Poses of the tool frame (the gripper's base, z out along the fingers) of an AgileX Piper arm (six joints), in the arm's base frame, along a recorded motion.
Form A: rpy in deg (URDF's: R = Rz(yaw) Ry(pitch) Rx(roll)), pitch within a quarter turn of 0, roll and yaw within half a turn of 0; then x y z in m.
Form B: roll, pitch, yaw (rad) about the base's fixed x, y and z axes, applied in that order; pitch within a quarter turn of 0, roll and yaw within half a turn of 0; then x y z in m. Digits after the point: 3 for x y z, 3 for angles.
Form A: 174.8, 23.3, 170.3, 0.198, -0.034, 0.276
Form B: 3.051, 0.407, 2.972, 0.198, -0.034, 0.276
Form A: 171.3, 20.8, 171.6, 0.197, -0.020, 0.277
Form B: 2.990, 0.363, 2.995, 0.197, -0.020, 0.277
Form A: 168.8, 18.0, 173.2, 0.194, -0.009, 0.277
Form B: 2.946, 0.314, 3.023, 0.194, -0.009, 0.277
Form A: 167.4, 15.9, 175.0, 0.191, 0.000, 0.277
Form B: 2.922, 0.278, 3.054, 0.191, 0.000, 0.277
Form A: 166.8, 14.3, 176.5, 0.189, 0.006, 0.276
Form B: 2.911, 0.250, 3.081, 0.189, 0.006, 0.276
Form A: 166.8, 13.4, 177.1, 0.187, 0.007, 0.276
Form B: 2.911, 0.234, 3.091, 0.187, 0.007, 0.276
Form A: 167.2, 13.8, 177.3, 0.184, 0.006, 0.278
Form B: 2.918, 0.241, 3.094, 0.184, 0.006, 0.278
